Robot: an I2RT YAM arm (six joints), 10 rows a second.
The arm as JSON. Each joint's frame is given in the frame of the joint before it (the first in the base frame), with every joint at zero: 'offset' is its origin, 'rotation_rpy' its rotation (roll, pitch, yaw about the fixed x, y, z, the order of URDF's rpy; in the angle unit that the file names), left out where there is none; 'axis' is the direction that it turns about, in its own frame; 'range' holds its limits. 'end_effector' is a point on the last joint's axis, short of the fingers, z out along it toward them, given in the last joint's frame.
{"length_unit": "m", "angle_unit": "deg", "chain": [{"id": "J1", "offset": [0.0, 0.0, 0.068], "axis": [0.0, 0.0, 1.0], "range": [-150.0, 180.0]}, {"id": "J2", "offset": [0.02, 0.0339, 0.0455], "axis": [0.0, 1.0, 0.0], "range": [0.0, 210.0]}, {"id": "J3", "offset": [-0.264, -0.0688, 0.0], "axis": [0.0, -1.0, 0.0], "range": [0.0, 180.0]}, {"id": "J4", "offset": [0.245, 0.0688, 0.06], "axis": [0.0, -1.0, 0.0], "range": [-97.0, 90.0]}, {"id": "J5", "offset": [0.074, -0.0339, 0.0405], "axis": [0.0, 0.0, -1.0], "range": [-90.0, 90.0]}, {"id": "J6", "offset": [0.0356, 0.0, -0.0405], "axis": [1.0, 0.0, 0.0], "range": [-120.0, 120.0]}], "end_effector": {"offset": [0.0, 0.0, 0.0], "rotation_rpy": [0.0, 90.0, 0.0]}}
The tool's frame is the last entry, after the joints.
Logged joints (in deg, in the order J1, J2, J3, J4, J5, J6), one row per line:
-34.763 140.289 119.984 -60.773 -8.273 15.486
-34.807 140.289 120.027 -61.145 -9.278 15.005
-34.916 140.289 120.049 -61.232 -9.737 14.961
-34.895 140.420 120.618 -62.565 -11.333 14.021
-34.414 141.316 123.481 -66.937 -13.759 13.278
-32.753 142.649 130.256 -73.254 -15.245 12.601
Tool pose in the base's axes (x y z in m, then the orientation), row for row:
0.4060 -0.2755 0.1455 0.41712 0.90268 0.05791 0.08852
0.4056 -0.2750 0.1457 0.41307 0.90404 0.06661 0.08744
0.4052 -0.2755 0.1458 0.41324 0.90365 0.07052 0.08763
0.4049 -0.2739 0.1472 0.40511 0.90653 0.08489 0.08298
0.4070 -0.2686 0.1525 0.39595 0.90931 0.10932 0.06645
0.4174 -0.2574 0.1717 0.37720 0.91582 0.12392 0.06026
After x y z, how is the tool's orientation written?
As a quaternion, x y z w.
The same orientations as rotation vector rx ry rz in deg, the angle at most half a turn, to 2 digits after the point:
71.12 153.92 9.87
70.48 154.25 11.37
70.50 154.16 12.03
69.30 155.08 14.52
68.41 157.09 18.89
65.41 158.81 21.49

